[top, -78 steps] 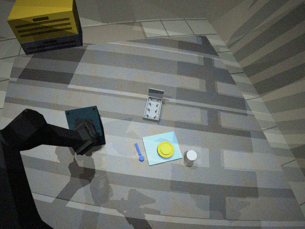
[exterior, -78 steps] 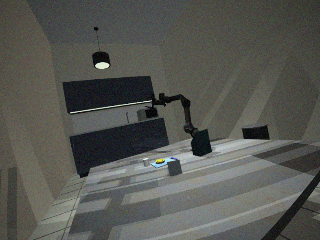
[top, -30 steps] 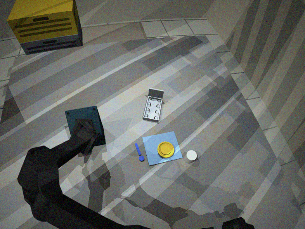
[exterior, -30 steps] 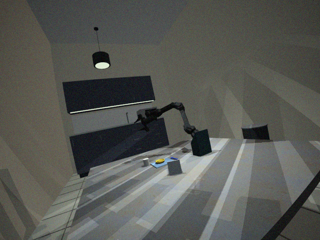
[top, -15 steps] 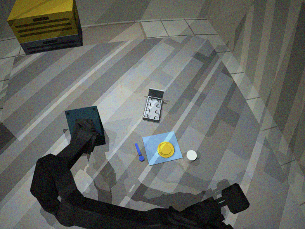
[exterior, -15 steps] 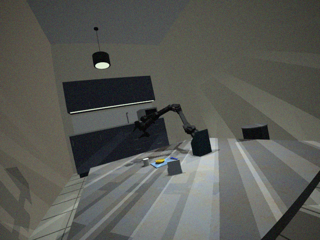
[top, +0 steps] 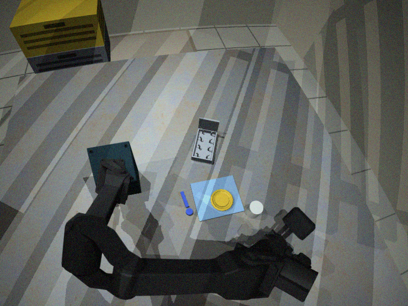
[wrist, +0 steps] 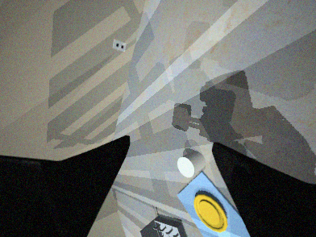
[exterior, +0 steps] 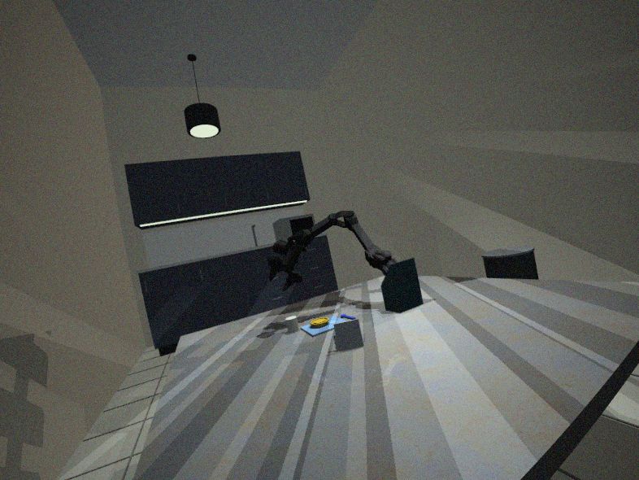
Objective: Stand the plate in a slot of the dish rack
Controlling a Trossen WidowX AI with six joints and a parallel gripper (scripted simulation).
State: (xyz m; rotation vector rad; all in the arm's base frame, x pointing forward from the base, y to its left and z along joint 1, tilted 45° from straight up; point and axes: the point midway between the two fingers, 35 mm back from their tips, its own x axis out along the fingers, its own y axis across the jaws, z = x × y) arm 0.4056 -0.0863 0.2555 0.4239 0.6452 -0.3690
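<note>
The yellow plate is 16 cm to the left of my gripper tip, 15 cm below it and 12 cm behind it. From my gripper tip the other things lie so: white cup: 14 cm below, 12 cm to the left, 2 cm behind; light blue mat: 17 cm to the left, 17 cm below, 13 cm behind; blue spoon: 23 cm behind, 17 cm below, 15 cm to the left.
</note>
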